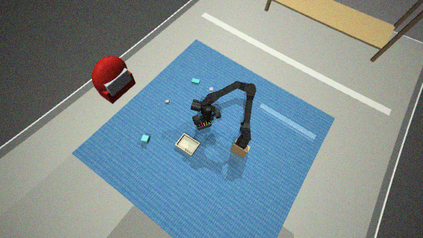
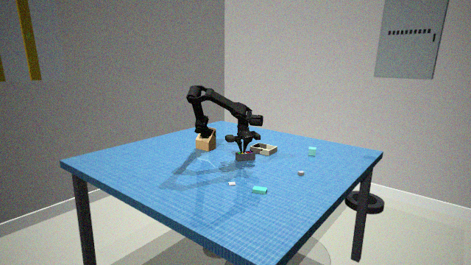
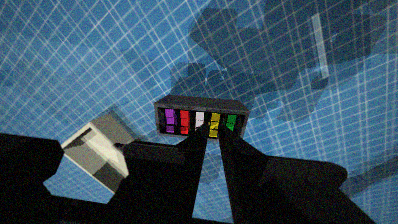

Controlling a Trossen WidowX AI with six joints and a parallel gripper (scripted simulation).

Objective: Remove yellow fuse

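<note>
Right now my gripper tip is 2 cm above the yellow fuse. Round my gripper tip: tray 1 cm ahead, 20 cm to the left, 4 cm below; cyan cube 25 cm ahead, 34 cm to the left, 2 cm below.
</note>
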